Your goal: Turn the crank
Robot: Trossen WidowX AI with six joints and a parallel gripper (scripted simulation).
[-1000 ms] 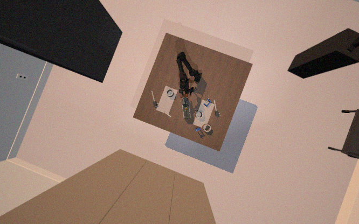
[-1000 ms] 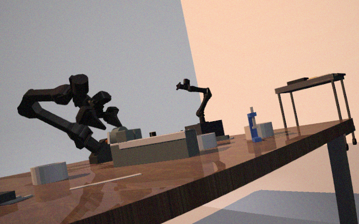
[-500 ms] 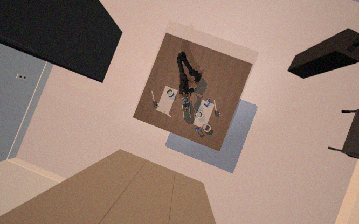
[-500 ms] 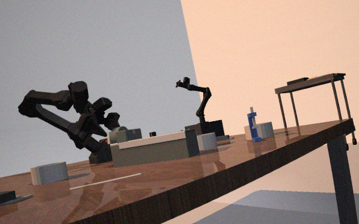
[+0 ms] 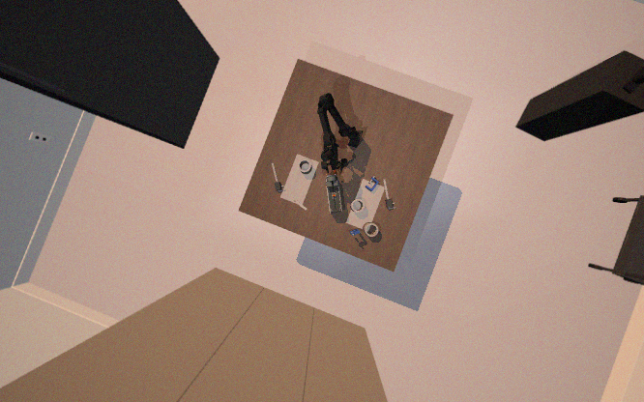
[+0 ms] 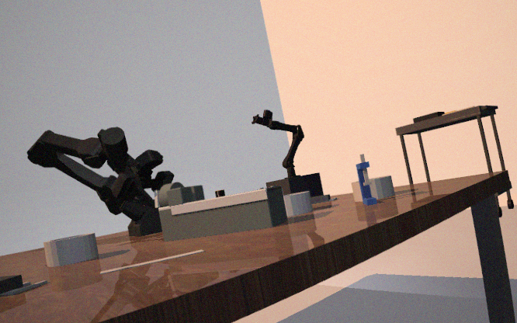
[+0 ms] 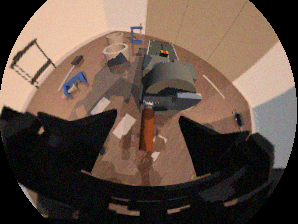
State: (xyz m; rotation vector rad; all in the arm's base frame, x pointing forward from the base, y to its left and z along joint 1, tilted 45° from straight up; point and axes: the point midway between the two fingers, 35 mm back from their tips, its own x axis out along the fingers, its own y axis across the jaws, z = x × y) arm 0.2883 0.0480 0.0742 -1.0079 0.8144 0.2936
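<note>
The crank handle lies 20 mm behind my gripper tip and 10 mm to the right of it. The rest, counted from my gripper tip: red pointer 150 mm ahead, 70 mm to the left; thin white rod 330 mm ahead, 140 mm to the right, 80 mm below.
</note>
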